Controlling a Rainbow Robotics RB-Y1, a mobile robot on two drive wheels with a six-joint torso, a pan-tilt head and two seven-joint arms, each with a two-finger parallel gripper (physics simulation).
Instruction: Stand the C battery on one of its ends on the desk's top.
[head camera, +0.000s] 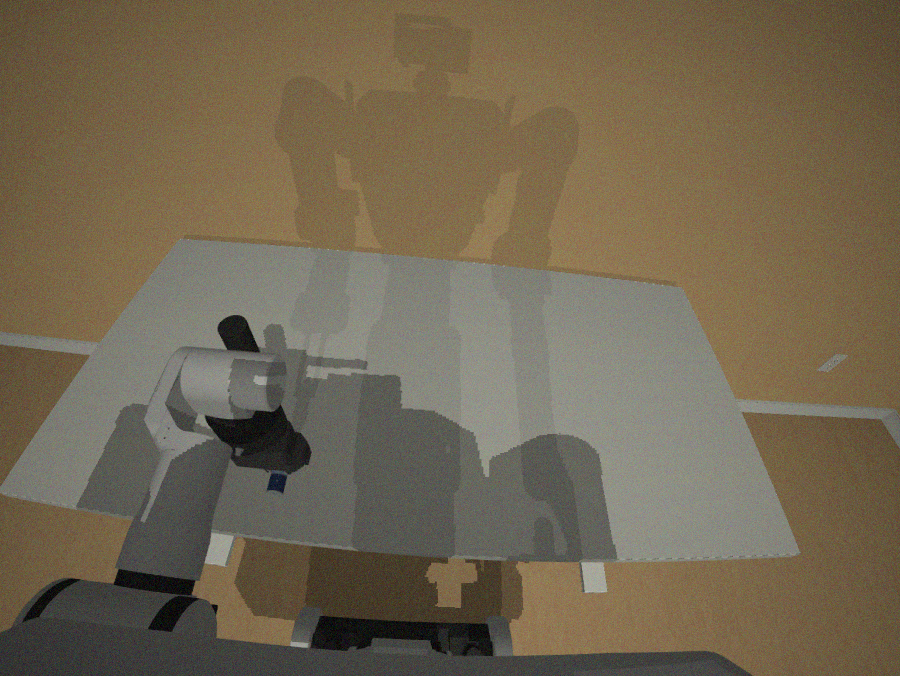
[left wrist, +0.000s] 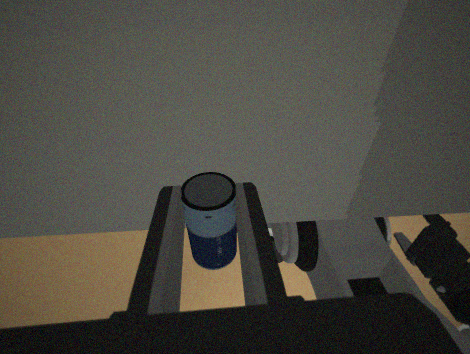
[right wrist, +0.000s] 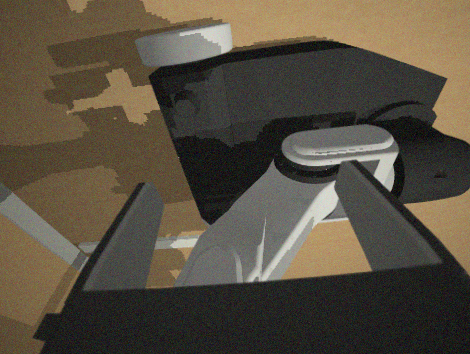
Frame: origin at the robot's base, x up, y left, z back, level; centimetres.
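Seen in the pictures: left gripper, fingertip midpoint: (head camera: 280, 467) (left wrist: 209, 198); right gripper, fingertip midpoint: (left wrist: 407, 218) (right wrist: 245, 184).
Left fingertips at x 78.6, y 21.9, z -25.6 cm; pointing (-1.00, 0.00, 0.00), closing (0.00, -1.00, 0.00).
A point is followed by its place in that frame.
The C battery (head camera: 276, 481) {y 21.5, x 79.7, z -22.9 cm} (left wrist: 212, 225) {y 21.8, x 79.7, z -25.1 cm} is a short cylinder, dark blue with a light blue band and a grey end ringed in black. My left gripper (left wrist: 209, 198) {y 21.9, x 78.6, z -25.6 cm} is shut on it, with one finger on each side; in the head camera its fingers are mostly hidden by the wrist. The battery shows over the near left part of the grey-white desk top (head camera: 654, 407) {y -52.7, x 72.1, z -46.2 cm} in the head camera. Its height above the desk is hard to tell. My right gripper (right wrist: 245, 184) {y -22.6, x 52.2, z 9.9 cm} is open and empty, over the floor and my own base.
The desk's near edge runs below the left gripper in the head camera, with desk legs (head camera: 593, 577) under it. My left arm (head camera: 178, 502) {y 20.6, x 106.2, z -11.0 cm} crosses the desk's left side. Shadows of the robot lie over the desk. The right wrist view shows the black base (right wrist: 300, 85) {y -16.6, x 16.9, z 23.2 cm} and a wheel (right wrist: 185, 46).
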